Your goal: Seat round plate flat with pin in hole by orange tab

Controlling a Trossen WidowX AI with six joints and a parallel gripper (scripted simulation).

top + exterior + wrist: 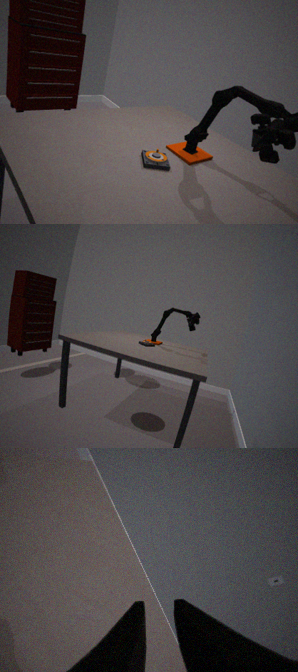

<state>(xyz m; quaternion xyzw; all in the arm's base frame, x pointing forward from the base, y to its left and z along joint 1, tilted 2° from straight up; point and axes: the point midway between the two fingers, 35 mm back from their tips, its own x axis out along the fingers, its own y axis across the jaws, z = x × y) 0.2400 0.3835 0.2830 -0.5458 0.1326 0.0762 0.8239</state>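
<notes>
The round plate is 410 mm to the right of my gripper tip, 260 mm below it and 30 mm behind it. Round my gripper tip: base: 400 mm to the right, 270 mm below, 20 mm behind.
</notes>
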